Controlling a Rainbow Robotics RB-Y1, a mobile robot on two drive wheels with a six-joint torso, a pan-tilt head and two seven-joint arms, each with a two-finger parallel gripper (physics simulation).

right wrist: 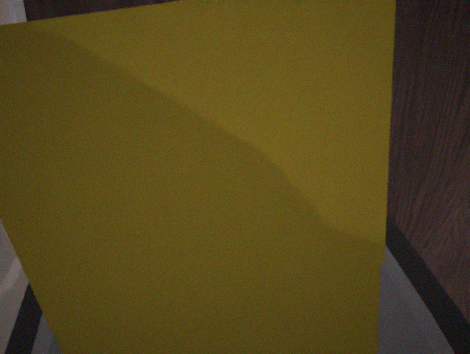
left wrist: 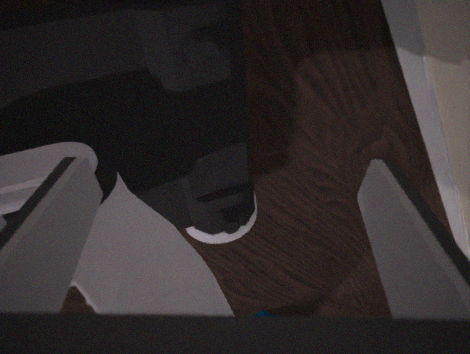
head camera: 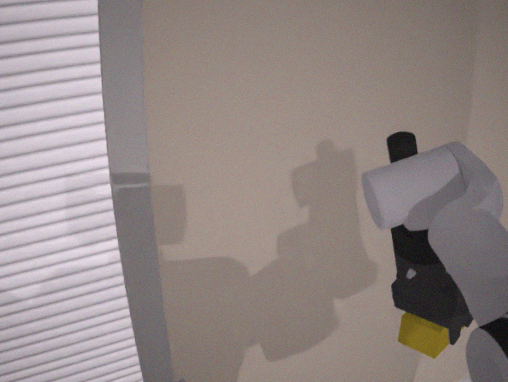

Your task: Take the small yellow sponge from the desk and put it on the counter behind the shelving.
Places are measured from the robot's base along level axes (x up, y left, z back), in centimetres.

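Pixels of known places: left gripper, fingertip midpoint: [left wrist: 228,177]; right gripper, fingertip midpoint: [right wrist: 207,198].
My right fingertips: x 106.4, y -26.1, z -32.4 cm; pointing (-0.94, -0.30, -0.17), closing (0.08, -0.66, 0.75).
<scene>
Ahead of a thing's pixels: the offset from my right fingertips to its top centre. "*": to the spot under its first point. Level surfaces: height alone.
The yellow sponge @(dx +4.3, dy +0.1, dz -0.1 cm) [head camera: 424,336] [right wrist: 215,175] hangs below my right gripper at the lower right of the head camera view and fills most of the right wrist view. My right gripper [head camera: 429,330] is shut on it, high above the floor. My left gripper [left wrist: 228,177] is open, with its two fingers wide apart and nothing between them, above the robot's own base and the wood floor. The desk, the shelving's full form and the counter do not show in the head camera view.
A beige wall [head camera: 240,100] stands close in front, with a blind-covered window @(* dx +21.7, dy +52.5, dz -5.8 cm) [head camera: 55,175] at the left. In the left wrist view, a white baseboard [left wrist: 417,95] runs along the dark wood floor @(dx -106.3 cm) [left wrist: 320,200] at the right. A small blue bit @(* dx -104.3, dy -91.0, dz +18.7 cm) [left wrist: 264,314] shows at the bottom.
</scene>
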